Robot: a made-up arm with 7 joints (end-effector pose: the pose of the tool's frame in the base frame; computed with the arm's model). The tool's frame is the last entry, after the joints.
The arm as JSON. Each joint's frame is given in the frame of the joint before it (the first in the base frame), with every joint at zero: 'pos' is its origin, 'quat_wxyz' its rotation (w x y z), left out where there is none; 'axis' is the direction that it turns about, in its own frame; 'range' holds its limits. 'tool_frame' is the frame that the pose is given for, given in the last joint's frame.
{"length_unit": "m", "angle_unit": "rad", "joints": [
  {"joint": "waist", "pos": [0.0, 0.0, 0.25], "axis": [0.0, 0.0, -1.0], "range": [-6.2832, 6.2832]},
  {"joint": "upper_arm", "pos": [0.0, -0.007, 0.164], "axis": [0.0, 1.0, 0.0], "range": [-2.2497, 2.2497]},
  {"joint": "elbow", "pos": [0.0, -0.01, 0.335], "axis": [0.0, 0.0, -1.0], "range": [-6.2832, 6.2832]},
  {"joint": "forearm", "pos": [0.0, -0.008, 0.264], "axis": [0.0, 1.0, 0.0], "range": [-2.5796, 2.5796]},
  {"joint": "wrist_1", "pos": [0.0, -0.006, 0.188], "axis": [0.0, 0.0, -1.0], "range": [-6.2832, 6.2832]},
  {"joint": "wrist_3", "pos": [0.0, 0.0, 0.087], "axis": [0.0, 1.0, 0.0], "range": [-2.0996, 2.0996]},
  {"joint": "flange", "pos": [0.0, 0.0, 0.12], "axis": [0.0, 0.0, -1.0], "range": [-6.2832, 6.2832]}
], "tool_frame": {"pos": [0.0, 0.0, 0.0], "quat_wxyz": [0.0, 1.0, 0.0, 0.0]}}
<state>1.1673 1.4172 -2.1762 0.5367 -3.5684 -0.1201 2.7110</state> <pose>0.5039 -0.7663 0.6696 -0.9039 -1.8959 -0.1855</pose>
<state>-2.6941 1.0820 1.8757 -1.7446 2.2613 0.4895 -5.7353</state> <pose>-0.5722 -0.1160 0.5984 -1.4490 0.0043 0.0284</pose>
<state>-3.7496 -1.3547 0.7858 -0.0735 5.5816 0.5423 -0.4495</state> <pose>0.7723 0.5526 0.6553 1.0511 -2.0217 0.1326</pose>
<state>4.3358 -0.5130 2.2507 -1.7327 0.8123 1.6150 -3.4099</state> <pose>-0.1615 -0.3090 1.0166 0.1448 2.4486 1.7036</pose>
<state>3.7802 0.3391 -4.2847 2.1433 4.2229 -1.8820 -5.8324</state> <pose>0.0940 0.0861 0.8730 -1.4463 0.6844 0.6922</pose>
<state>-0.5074 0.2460 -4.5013 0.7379 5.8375 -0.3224 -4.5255</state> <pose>0.2439 -0.1408 1.3157 0.6693 -2.8986 -0.5773</pose>
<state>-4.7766 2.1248 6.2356 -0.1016 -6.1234 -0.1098 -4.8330</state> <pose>0.0244 -0.8696 -0.0623 0.0740 -1.7794 -2.5270</pose>
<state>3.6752 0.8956 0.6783 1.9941 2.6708 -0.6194 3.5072</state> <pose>-0.2973 0.4085 0.4577 0.1408 -0.2841 -1.0916</pose>
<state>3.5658 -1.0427 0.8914 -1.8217 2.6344 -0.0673 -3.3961</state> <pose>0.4008 -0.4833 0.4546 -0.8809 -0.4921 -1.4130</pose>
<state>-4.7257 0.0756 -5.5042 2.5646 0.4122 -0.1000 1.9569</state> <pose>-0.1788 -0.1759 0.6761 -0.6695 -0.6489 -2.9383</pose>
